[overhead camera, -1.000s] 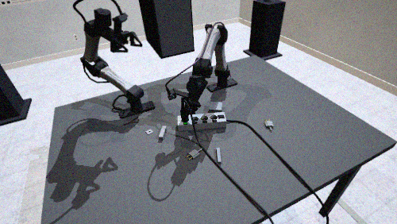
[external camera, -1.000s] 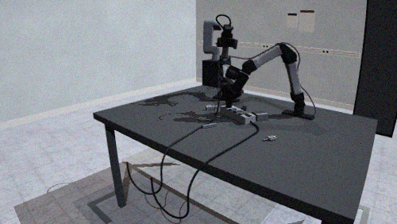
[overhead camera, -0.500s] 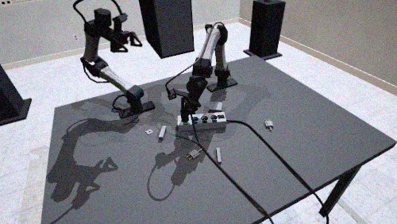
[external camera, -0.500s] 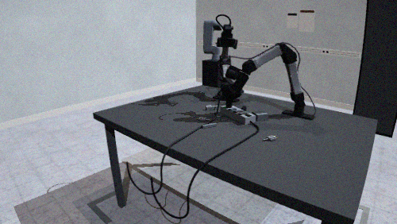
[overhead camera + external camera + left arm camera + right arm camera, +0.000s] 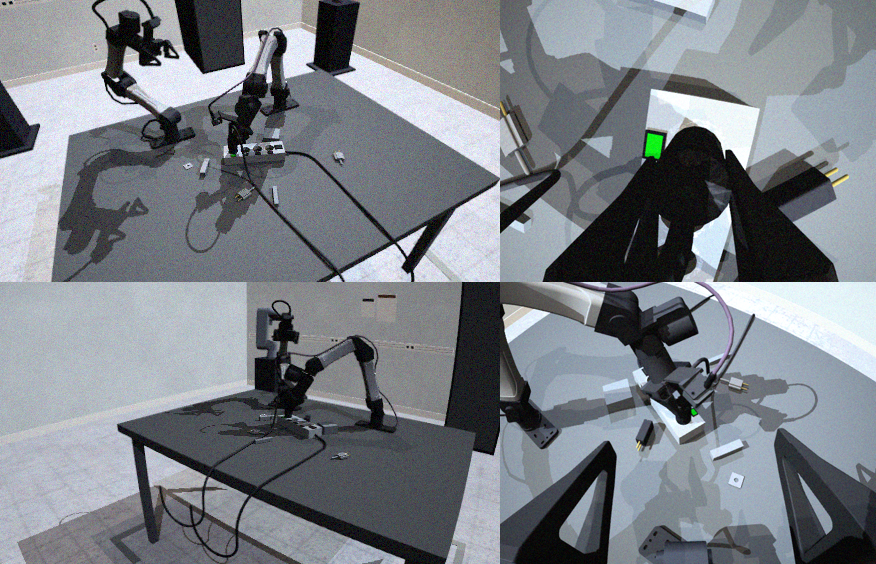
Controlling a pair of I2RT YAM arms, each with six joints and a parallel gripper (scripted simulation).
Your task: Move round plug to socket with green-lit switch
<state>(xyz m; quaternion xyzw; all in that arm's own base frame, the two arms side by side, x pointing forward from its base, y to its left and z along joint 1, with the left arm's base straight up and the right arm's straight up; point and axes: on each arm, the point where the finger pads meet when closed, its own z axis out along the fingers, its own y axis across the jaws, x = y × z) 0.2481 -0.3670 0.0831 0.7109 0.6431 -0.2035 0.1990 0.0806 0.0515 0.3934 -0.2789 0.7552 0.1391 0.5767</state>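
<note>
The black round plug lies 1 cm below my left hand. From my left hand the other things lie so: thin bar: 26 cm ahead, 6 cm to the left, 8 cm below; then pale box: 4 cm behind, 20 cm to the left, 7 cm below; then holed plate: 4 cm behind, 18 cm to the right, 8 cm below.
</note>
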